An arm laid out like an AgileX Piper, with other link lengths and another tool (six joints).
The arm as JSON. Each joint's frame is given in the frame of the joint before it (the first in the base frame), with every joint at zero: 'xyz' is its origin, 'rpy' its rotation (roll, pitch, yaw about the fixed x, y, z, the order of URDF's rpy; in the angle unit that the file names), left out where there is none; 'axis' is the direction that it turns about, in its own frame. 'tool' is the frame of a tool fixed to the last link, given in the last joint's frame.
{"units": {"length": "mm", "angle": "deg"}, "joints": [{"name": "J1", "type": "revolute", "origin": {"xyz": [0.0, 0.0, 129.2]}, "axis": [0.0, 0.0, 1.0]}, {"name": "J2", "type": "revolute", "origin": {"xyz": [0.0, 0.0, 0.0]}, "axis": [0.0, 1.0, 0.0]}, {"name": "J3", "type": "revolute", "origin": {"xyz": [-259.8, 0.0, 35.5]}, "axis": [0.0, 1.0, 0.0]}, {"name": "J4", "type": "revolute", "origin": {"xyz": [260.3, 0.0, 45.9]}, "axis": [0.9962, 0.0, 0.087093]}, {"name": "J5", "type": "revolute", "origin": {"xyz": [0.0, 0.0, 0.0]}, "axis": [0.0, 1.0, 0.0]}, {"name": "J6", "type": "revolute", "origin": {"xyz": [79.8, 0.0, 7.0]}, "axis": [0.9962, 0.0, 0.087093]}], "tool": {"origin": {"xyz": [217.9, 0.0, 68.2], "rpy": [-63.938, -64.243, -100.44]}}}
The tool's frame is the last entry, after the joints.
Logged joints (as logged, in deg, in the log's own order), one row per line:
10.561, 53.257, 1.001, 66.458, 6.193, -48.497
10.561, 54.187, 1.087, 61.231, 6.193, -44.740
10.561, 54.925, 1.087, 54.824, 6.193, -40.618
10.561, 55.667, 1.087, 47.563, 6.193, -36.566
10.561, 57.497, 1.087, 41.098, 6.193, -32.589
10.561, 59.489, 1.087, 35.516, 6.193, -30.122
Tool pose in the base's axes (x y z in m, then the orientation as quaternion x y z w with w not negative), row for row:
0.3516, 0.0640, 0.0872, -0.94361, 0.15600, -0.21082, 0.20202
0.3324, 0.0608, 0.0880, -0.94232, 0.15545, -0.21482, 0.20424
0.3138, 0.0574, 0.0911, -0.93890, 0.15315, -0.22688, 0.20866
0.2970, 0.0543, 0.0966, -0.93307, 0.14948, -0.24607, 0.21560
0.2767, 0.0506, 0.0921, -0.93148, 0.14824, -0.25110, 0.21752
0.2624, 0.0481, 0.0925, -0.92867, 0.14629, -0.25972, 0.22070
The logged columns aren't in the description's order. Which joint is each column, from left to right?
Columns, left to right: J1, J5, J4, J2, J6, J3.
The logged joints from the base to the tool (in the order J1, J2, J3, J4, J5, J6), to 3 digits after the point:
10.561, 66.458, -48.497, 1.001, 53.257, 6.193
10.561, 61.231, -44.740, 1.087, 54.187, 6.193
10.561, 54.824, -40.618, 1.087, 54.925, 6.193
10.561, 47.563, -36.566, 1.087, 55.667, 6.193
10.561, 41.098, -32.589, 1.087, 57.497, 6.193
10.561, 35.516, -30.122, 1.087, 59.489, 6.193

